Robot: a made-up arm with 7 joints.
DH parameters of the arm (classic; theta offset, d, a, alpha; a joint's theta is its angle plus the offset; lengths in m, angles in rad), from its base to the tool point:
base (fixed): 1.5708 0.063 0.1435 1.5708
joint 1: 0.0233 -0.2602 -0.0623 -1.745
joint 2: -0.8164 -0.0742 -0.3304 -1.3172
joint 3: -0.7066 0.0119 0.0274 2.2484
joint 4: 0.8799 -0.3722 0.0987 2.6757
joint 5: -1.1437 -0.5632 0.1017 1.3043
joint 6: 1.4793 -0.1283 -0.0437 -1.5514
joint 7: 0 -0.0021 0.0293 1.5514
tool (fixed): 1.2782 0.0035 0 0
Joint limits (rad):
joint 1: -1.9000..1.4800
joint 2: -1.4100..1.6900
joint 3: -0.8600..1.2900
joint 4: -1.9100..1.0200
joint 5: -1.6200..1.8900
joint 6: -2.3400..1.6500
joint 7: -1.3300..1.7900
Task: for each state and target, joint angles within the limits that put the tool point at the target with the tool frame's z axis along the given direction. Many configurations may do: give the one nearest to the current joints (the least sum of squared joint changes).
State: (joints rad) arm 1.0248 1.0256 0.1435 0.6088 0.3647 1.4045 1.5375
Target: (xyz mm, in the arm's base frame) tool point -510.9 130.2 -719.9 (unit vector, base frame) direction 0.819 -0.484 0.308
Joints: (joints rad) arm 1.3845 0.7641 -0.5080 0.3787 0.0569 1.6500 1.6524
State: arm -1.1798 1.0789 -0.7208 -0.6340 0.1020 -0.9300 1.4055
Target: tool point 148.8 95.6 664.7 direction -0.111 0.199 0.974
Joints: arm -1.2287 1.6447 -0.8600 -0.3659 0.3427 -1.7117 1.7900
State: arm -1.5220 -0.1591 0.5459 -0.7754 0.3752 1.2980 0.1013
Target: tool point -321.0 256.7 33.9 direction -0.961 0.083 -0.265
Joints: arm -1.8453 0.1426 1.1159 -0.7534 0.5477 1.6500 -0.2676
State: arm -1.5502 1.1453 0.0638 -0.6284 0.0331 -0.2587 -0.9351
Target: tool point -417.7 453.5 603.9 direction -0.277 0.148 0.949
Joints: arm -1.6046 0.7822 -0.1417 -0.6045 0.2788 0.3062 -1.1974
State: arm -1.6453 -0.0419 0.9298 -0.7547 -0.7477 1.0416 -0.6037
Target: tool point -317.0 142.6 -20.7 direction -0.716 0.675 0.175
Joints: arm -1.7165 0.4549 1.1087 -1.3824 -0.4356 0.9409 -0.4908
